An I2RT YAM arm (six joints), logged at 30 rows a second.
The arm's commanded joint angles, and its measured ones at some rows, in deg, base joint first. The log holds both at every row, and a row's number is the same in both.
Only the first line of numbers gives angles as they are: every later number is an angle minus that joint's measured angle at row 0.
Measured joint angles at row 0:
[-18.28 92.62 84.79 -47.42 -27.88 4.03]
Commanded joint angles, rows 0 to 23:
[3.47 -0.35 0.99 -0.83 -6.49 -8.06]
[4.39 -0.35 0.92 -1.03 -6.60 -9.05]
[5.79 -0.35 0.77 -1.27 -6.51 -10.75]
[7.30 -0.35 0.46 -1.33 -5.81 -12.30]
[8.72 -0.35 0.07 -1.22 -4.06 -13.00]
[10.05 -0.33 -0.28 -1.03 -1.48 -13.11]
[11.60 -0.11 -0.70 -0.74 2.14 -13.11]
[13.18 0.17 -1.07 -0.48 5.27 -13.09]
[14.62 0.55 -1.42 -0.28 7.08 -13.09]
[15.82 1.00 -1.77 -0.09 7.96 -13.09]
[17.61 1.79 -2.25 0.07 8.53 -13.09]
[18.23 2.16 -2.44 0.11 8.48 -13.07]
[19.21 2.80 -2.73 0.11 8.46 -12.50]
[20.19 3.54 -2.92 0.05 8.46 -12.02]
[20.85 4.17 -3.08 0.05 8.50 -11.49]
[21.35 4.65 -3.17 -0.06 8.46 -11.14]
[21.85 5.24 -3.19 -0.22 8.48 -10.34]
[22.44 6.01 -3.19 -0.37 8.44 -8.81]
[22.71 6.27 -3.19 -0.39 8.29 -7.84]
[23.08 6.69 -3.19 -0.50 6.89 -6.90]
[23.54 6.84 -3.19 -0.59 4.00 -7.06]
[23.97 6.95 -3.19 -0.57 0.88 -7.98]
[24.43 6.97 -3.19 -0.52 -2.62 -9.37]
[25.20 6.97 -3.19 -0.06 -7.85 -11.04]
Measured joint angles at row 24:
[23.38 7.30 -3.27 -0.65 3.87 -9.05]
